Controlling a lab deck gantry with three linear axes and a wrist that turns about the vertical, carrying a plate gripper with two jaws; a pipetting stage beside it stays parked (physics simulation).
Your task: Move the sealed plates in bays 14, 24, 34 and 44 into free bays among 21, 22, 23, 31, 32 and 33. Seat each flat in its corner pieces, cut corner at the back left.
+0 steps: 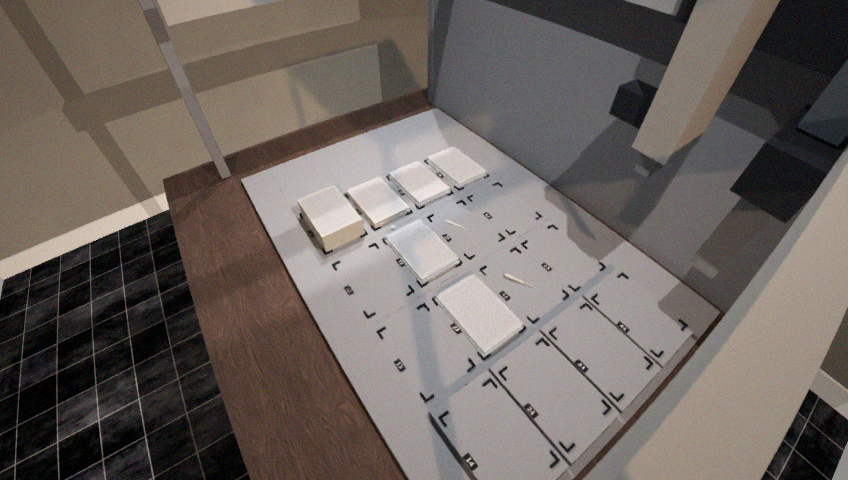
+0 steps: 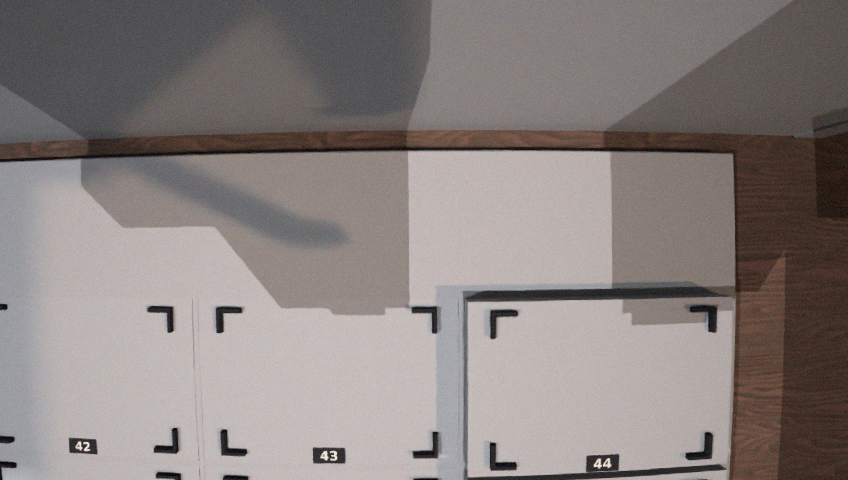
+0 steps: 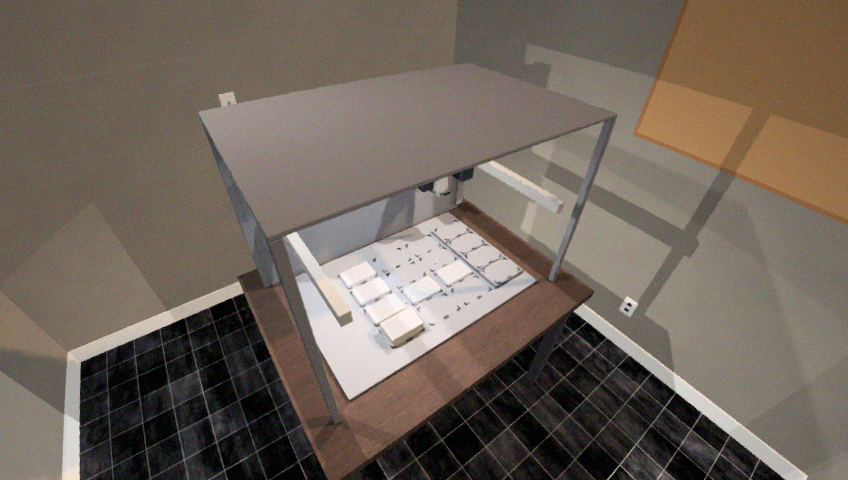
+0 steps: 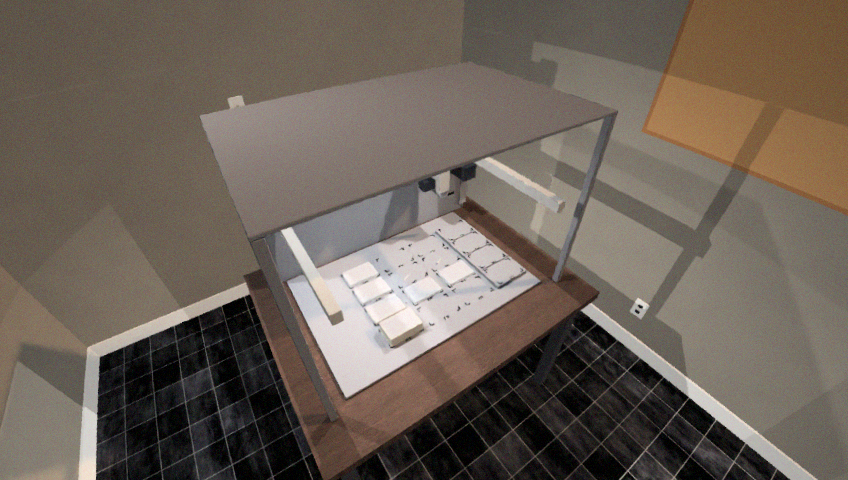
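Image 1 shows the gripper (image 1: 714,255). In image 2 there is a bay 44 (image 2: 640,376), while image 4 shows a post (image 4: 260,248).
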